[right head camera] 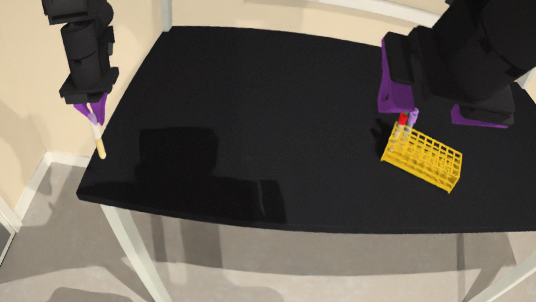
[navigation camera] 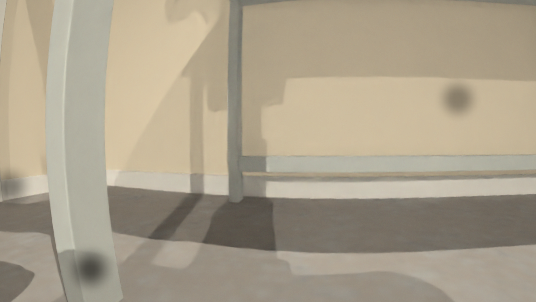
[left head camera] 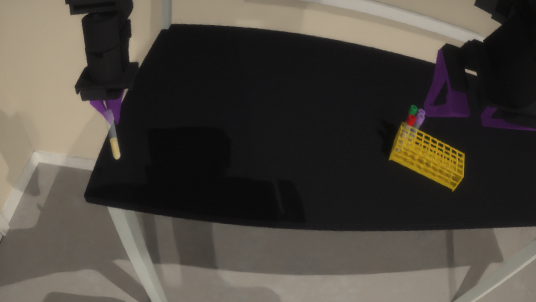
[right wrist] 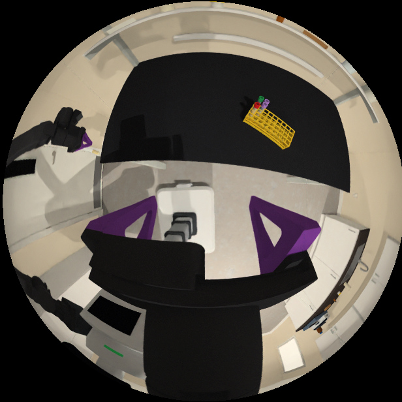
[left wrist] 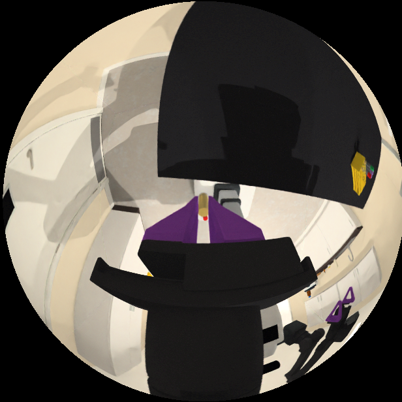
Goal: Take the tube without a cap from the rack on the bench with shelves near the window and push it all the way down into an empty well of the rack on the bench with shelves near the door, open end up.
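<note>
My left gripper [left head camera: 111, 119] [right head camera: 96, 120] [left wrist: 202, 201] is shut on the tube without a cap [left head camera: 115, 148] [right head camera: 100, 148] [left wrist: 203, 206], a clear tube with yellowish contents at its lower end. The tube hangs down from the fingertips, slightly tilted, near the bench's left edge. A yellow rack [left head camera: 427, 155] [right head camera: 422, 156] [left wrist: 358, 175] [right wrist: 270, 127] stands on the black bench [left head camera: 280, 90] [right head camera: 270, 90] [left wrist: 260, 55] [right wrist: 190, 95], with green, red and purple capped tubes at its far left end; its other wells look empty. My right gripper [right wrist: 202, 200] is open and empty, beyond the rack in the head views.
The bench's front edge runs across the lower part of both head views. A pale bench leg [left head camera: 137, 250] [right head camera: 132, 245] [navigation camera: 82, 150] stands below its left corner. Walls [left head camera: 40, 75] [right head camera: 30, 75] rise behind and left of the bench. The robot's white base [right wrist: 205, 220] shows below the right gripper.
</note>
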